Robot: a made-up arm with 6 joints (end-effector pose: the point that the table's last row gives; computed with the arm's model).
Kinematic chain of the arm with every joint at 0, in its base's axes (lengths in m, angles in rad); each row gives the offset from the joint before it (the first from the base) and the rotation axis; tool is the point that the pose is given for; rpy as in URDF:
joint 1: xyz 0 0 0.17 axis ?
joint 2: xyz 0 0 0 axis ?
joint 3: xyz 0.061 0 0.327 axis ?
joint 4: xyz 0.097 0 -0.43 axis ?
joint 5: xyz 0 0 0 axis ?
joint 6: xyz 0.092 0 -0.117 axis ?
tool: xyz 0 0 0 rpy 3.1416 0 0
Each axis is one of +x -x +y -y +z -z.
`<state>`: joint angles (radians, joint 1 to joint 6).
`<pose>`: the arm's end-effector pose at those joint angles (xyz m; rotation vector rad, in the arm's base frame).
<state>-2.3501 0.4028 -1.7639 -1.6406 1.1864 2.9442</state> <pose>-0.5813 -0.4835 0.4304 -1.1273 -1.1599 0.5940</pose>
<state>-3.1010 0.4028 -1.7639 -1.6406 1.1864 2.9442</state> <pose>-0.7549 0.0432 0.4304 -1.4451 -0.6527 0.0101</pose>
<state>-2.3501 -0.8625 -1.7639 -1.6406 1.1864 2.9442</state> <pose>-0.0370 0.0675 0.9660 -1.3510 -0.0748 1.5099</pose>
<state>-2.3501 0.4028 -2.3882 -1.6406 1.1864 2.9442</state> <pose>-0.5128 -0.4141 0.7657 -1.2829 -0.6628 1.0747</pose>
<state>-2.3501 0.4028 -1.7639 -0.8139 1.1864 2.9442</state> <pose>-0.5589 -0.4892 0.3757 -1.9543 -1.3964 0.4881</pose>
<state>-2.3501 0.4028 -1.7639 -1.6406 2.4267 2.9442</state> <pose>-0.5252 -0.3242 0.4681 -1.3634 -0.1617 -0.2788</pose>
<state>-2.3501 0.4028 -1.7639 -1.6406 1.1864 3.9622</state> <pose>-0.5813 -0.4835 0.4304 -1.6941 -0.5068 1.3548</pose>
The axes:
joint 1: +z
joint 2: +y
joint 3: +y
joint 4: -z
joint 5: +y
joint 6: -z

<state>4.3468 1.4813 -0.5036 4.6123 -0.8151 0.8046</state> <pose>0.1344 -0.0616 -0.1774 -1.4081 1.3512 -0.6349</pose>
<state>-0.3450 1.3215 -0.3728 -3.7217 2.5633 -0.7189</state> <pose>0.1640 0.0232 -0.2059 -0.1567 1.4500 -0.2389</pose>
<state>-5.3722 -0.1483 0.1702 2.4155 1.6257 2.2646</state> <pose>0.0518 0.1988 -0.0170 -0.5896 -1.7711 -1.7965</pose>
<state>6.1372 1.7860 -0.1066 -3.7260 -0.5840 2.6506</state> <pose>-0.1750 -0.0530 0.1130 -0.9020 -0.7846 1.9511</pose>
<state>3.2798 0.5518 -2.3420 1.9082 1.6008 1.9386</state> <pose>-0.6774 -0.2083 0.6627 0.8746 0.9857 -1.0324</pose>
